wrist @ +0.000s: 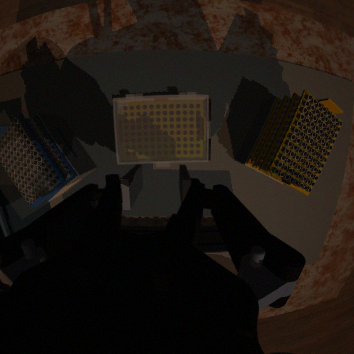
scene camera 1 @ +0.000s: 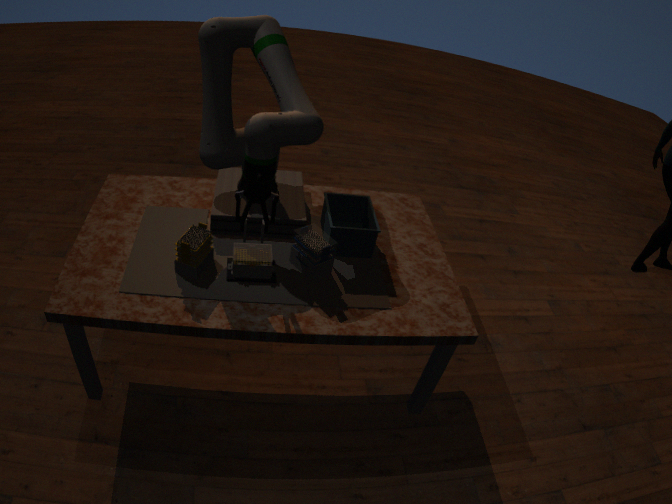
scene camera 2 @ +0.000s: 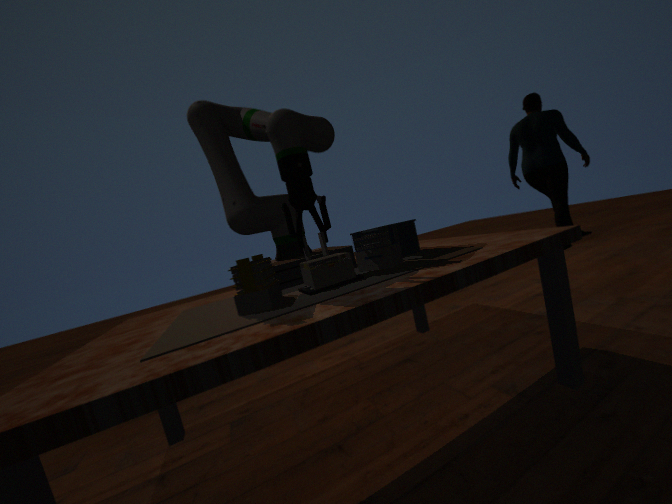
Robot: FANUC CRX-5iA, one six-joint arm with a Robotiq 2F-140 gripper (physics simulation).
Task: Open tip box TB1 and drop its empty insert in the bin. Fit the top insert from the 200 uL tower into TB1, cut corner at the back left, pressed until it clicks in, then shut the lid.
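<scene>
Tip box TB1 [scene camera 1: 252, 270] [scene camera 2: 328, 272] stands mid-mat, with its clear lid [wrist: 162, 101] lying over it; the lid looks down, but a small gap cannot be ruled out. A yellow insert [wrist: 172, 127] shows through the lid. The 200 uL tower, taken as the yellow stack [scene camera 1: 194, 244] [scene camera 2: 254, 279] [wrist: 300, 145], stands left of the box in scene camera 1 and right of it in the wrist view. My gripper [scene camera 1: 254, 233] [scene camera 2: 315, 249] [wrist: 160, 175] is partly open and empty, pointing down at the arm's side of the box. Fingertip contact cannot be told.
A blue-edged tower [scene camera 1: 313, 246] [wrist: 32, 162] stands on the box's other side, near the dark bin [scene camera 1: 352, 241] [scene camera 2: 410, 238]. The robot's base block [scene camera 1: 293, 195] is behind the gripper. A grey mat [scene camera 1: 157, 233] lies under the box and towers. A person [scene camera 2: 542, 146] is beyond the table.
</scene>
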